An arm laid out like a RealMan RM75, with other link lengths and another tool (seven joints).
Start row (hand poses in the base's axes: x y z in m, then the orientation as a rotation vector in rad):
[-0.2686 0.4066 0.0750 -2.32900 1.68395 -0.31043]
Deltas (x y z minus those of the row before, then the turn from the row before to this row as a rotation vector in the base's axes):
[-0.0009 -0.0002 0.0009 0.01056 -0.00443 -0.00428]
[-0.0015 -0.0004 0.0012 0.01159 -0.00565 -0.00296]
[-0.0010 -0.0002 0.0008 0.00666 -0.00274 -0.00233]
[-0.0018 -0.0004 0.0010 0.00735 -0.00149 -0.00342]
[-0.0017 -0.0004 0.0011 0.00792 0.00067 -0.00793]
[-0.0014 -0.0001 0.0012 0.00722 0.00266 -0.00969]
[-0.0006 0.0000 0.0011 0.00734 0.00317 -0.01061]
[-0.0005 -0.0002 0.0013 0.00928 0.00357 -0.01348]
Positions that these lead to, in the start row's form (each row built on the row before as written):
[-0.2695 0.4064 0.0759 -2.31579 1.68467 -0.30655]
[-0.2710 0.4060 0.0771 -2.30222 1.68294 -0.30284]
[-0.2720 0.4058 0.0779 -2.29421 1.68292 -0.30028]
[-0.2738 0.4054 0.0789 -2.28552 1.68462 -0.29596]
[-0.2755 0.4050 0.0800 -2.27403 1.69256 -0.28974]
[-0.2769 0.4049 0.0812 -2.26266 1.70364 -0.28238]
[-0.2775 0.4049 0.0823 -2.25067 1.71595 -0.27456]
[-0.2780 0.4047 0.0836 -2.23514 1.73124 -0.26516]

